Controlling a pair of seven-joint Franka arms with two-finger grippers.
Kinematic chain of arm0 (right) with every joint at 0, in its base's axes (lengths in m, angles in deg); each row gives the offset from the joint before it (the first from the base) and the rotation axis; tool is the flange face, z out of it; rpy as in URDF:
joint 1: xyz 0 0 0.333 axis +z
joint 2: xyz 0 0 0 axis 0.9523 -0.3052 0
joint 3: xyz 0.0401 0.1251 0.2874 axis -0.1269 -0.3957 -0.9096
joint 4: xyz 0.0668 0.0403 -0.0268 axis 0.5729 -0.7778 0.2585
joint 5: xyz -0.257 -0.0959 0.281 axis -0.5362 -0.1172 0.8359
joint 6: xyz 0 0 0 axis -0.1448 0.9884 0.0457
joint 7: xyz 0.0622 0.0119 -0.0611 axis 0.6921 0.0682 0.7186
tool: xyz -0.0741 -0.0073 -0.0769 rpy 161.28 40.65 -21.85
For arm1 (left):
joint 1: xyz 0 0 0.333 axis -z
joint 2: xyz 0 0 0 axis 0.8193 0.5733 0
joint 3: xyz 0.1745 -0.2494 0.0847 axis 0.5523 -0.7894 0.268
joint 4: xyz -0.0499 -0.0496 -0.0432 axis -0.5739 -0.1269 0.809
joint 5: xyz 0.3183 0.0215 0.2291 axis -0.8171 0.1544 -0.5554
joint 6: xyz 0 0 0 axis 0.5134 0.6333 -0.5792
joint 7: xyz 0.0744 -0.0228 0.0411 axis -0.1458 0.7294 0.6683
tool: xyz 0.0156 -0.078 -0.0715 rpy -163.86 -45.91 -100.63
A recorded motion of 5 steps. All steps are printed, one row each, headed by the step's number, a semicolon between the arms.
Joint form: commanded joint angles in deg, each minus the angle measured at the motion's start. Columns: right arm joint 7, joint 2, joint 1, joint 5, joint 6, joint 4, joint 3; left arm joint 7, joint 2, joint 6, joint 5, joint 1, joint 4, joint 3.
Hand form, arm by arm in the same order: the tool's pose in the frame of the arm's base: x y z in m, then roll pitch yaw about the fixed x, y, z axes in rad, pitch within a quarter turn. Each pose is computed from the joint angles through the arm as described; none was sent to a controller.
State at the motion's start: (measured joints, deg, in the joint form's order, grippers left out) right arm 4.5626 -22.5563 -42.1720 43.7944 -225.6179 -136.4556 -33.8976; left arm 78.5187 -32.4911 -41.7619 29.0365 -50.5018 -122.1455 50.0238
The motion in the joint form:
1: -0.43 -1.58 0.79 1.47 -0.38 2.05 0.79; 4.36 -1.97 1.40 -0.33 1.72 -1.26 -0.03
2: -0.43 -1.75 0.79 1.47 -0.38 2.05 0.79; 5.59 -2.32 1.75 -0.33 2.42 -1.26 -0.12
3: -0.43 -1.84 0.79 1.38 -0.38 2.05 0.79; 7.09 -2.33 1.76 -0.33 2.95 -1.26 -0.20
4: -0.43 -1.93 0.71 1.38 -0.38 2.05 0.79; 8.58 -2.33 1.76 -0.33 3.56 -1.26 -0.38
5: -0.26 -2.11 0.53 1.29 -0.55 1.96 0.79; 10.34 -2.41 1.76 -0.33 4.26 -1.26 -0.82
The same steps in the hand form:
1: 0.6648 0.3277 0.1983 -2.9625 -0.2220 -0.0548; 0.7189 -0.1483 0.3040 3.1052 -0.0443 0.0560
2: 0.6645 0.3275 0.1961 -2.9642 -0.2195 -0.0545; 0.7164 -0.1579 0.3079 3.1040 -0.0435 0.0639
3: 0.6643 0.3274 0.1950 -2.9661 -0.2188 -0.0530; 0.7147 -0.1653 0.3081 3.1020 -0.0423 0.0798
4: 0.6646 0.3264 0.1938 -2.9670 -0.2175 -0.0542; 0.7124 -0.1747 0.3082 3.0990 -0.0408 0.0928
5: 0.6651 0.3239 0.1911 -2.9702 -0.2172 -0.0530; 0.7092 -0.1877 0.3096 3.0926 -0.0396 0.1056

